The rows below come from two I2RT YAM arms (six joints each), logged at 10 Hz.
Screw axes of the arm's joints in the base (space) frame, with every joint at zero. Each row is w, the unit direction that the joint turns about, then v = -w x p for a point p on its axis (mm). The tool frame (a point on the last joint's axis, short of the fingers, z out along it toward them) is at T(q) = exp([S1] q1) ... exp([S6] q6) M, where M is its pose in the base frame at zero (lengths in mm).
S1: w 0 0 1 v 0.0 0.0 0.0
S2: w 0 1 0 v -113.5 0.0 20.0
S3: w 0 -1 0 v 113.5 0.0 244.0
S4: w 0 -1 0 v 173.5 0.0 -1.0
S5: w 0 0 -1 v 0.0 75.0 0.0
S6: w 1 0 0 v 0.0 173.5 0.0
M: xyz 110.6 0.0 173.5 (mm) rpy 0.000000 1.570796 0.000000 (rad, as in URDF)
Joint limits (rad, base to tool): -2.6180..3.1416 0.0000..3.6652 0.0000..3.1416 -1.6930..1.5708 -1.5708..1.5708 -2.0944..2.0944
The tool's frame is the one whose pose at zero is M.
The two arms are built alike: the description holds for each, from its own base.
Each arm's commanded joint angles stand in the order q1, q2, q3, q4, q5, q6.
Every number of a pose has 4 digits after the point. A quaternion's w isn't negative.
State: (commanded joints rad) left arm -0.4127 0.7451 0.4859 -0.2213 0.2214 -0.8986; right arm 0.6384 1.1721 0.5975 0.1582 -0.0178 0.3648
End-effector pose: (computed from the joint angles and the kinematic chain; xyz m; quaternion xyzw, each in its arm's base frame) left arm 0.1568 -0.0772 0.2374 -0.1488 0.8386 -0.3891 0.3509; right arm 0.2052 0.1531 0.2297 -0.1191 0.8295 0.2689 0.4749
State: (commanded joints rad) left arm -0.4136 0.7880 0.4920 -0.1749 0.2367 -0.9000; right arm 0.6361 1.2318 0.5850 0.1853 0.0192 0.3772
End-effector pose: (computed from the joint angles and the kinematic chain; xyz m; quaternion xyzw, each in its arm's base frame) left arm 0.1637 -0.0810 0.2373 -0.1440 0.8365 -0.3966 0.3495; right arm 0.2112 0.1551 0.2139 -0.1047 0.8436 0.2484 0.4644
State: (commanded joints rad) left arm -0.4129 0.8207 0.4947 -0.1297 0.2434 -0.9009; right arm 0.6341 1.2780 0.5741 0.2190 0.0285 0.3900
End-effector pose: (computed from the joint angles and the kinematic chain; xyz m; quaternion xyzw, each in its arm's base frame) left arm 0.1695 -0.0836 0.2373 -0.1412 0.8328 -0.4023 0.3530; right arm 0.2152 0.1570 0.2024 -0.0969 0.8506 0.2425 0.4563
